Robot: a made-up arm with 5 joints.
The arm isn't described. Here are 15 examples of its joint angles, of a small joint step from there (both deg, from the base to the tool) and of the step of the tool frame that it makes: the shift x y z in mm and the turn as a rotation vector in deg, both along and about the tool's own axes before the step.
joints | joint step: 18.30 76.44 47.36 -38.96 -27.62 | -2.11 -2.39 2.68 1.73 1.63
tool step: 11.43 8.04 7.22 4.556 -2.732 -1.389
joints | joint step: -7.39 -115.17 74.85 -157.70 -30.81 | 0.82 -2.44 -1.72 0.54 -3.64
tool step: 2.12 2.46 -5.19 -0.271 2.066 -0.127
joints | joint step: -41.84 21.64 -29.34 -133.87 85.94 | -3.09 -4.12 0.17 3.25 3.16
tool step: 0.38 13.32 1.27 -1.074 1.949 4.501
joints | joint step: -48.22 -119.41 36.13 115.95 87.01 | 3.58 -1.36 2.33 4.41 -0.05
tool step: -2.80 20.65 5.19 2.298 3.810 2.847
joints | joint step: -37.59 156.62 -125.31 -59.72 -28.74 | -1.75 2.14 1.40 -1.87 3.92
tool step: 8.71 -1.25 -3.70 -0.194 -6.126 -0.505
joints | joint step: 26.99 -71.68 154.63 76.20 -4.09 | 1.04 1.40 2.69 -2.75 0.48
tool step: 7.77 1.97 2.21 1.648 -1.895 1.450
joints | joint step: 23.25 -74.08 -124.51 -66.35 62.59 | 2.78 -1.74 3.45 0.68 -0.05
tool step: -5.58 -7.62 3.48 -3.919 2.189 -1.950
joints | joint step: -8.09 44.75 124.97 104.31 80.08 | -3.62 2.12 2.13 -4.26 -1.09
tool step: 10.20 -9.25 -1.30 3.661 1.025 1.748
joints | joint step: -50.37 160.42 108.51 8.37 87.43 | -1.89 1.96 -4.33 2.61 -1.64
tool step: -1.96 -1.78 -7.70 -1.842 6.916 5.009
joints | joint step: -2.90 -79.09 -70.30 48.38 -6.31 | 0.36 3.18 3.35 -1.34 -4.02
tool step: -1.38 0.15 5.42 -0.438 -0.442 1.779
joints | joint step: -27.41 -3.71 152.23 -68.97 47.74 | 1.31 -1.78 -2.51 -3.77 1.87
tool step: -1.99 6.88 4.61 3.932 -5.498 2.448
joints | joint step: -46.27 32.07 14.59 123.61 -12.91 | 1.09 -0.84 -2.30 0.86 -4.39
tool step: -2.15 -3.68 -5.53 1.561 5.545 -1.607
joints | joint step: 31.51 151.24 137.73 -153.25 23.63 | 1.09 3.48 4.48 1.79 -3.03
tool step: -6.19 -9.39 3.08 -4.687 6.682 2.952
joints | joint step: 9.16 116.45 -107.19 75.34 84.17 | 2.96 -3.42 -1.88 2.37 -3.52
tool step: -18.17 4.09 -3.08 -0.879 7.978 1.665
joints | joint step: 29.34 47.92 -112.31 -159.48 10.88 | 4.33 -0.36 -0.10 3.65 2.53
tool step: 13.26 3.85 21.37 3.988 0.806 -2.848
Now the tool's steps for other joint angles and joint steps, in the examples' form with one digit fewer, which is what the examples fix.
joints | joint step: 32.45 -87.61 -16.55 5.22 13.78 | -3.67 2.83 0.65 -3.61 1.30
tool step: -14.8 5.2 -14.1 1.08 -1.60 2.54
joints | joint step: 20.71 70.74 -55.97 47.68 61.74 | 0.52 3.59 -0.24 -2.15 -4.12
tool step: -2.1 2.0 -1.5 -1.75 0.29 3.74
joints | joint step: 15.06 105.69 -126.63 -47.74 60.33 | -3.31 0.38 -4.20 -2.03 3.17
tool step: -11.7 -10.3 -2.0 0.69 -1.40 4.99
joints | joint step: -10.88 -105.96 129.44 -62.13 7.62 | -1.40 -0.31 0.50 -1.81 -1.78
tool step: 9.1 -2.6 0.9 -0.80 -1.54 -0.32
